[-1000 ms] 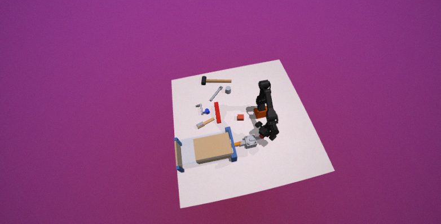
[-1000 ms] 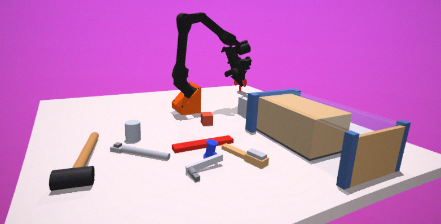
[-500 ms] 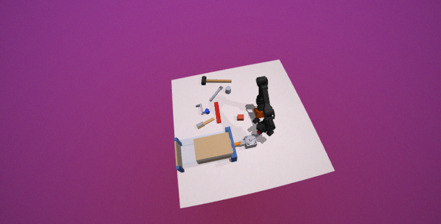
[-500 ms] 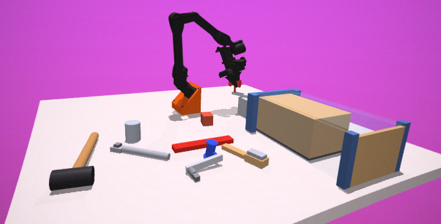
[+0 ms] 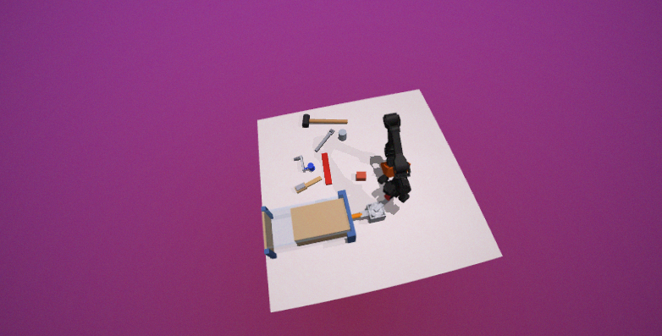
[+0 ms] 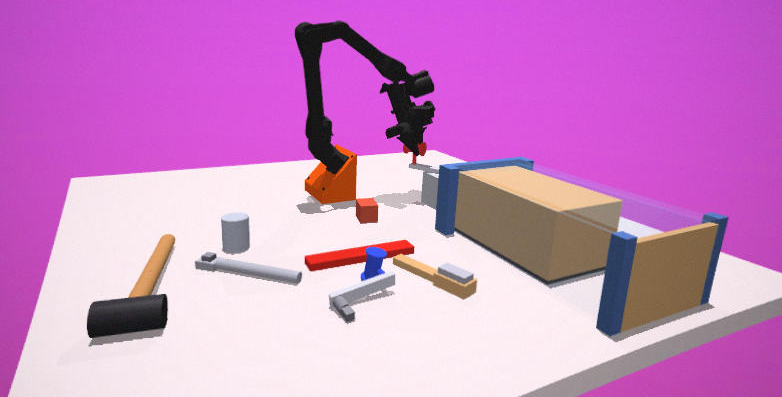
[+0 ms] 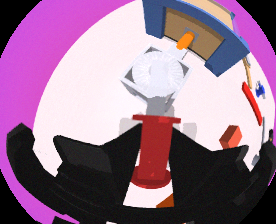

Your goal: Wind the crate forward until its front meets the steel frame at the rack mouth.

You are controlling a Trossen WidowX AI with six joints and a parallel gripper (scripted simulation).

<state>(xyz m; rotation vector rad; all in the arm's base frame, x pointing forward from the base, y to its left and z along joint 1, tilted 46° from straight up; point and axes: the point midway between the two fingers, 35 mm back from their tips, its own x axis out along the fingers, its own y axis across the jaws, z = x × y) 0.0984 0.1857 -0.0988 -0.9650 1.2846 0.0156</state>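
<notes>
The red knob lies 2 cm behind my gripper tip and 1 cm to the right of it. From my gripper tip the other things lie so: red-knobbed crank 2 cm ahead, 1 cm to the left, 3 cm below; then red bar 29 cm ahead, 33 cm to the right, 12 cm below; then grey winch 6 cm ahead, 3 cm to the left, 10 cm below.
</notes>
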